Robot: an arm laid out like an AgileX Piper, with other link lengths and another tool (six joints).
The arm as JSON. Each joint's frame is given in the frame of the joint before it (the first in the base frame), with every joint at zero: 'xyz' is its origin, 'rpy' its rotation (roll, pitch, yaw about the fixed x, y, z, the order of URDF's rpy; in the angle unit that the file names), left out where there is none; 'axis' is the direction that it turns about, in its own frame. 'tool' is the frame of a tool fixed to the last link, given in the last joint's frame.
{
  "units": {
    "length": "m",
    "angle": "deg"
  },
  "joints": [
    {
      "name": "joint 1",
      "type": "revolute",
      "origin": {
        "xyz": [
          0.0,
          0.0,
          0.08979
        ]
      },
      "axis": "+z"
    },
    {
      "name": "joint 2",
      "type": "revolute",
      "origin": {
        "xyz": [
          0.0,
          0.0,
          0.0
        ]
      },
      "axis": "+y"
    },
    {
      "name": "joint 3",
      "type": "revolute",
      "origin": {
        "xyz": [
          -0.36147,
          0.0,
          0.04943
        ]
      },
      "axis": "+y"
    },
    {
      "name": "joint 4",
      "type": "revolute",
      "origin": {
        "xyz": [
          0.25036,
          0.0,
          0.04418
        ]
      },
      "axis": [
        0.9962,
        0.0,
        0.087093
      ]
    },
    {
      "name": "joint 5",
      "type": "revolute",
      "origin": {
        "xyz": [
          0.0,
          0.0,
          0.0
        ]
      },
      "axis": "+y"
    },
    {
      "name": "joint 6",
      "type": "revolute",
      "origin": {
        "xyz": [
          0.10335,
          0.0,
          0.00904
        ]
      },
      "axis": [
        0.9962,
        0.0,
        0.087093
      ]
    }
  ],
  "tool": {
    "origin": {
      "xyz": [
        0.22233,
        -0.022,
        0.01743
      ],
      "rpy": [
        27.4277,
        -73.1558,
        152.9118
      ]
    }
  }
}
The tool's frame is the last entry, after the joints.
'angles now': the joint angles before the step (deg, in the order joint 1, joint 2, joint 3, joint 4, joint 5, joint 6). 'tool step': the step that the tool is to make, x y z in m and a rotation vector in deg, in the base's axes. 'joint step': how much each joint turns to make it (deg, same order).
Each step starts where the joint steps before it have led.
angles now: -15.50, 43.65, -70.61, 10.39, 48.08, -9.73
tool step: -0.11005, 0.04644, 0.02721, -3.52, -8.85, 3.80
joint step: 1.79, -16.82, -0.30, 1.05, 7.97, -1.02
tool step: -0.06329, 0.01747, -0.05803, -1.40, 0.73, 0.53
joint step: 0.00, -12.83, 5.74, -0.47, 7.62, -0.07
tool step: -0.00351, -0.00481, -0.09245, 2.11, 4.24, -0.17
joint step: 1.47, -9.15, 14.17, -1.55, -0.74, 1.97
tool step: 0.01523, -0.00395, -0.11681, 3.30, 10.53, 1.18
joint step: 2.77, -4.04, 15.49, -1.23, -0.79, 2.14
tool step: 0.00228, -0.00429, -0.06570, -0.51, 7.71, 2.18
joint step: 3.83, -0.09, 7.84, -2.42, -0.23, 0.48
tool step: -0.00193, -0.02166, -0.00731, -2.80, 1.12, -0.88
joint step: 3.33, 0.01, 0.89, -5.77, -0.07, 2.37
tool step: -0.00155, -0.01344, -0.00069, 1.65, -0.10, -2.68
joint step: 1.94, -0.01, 0.02, -3.54, 0.07, 5.45
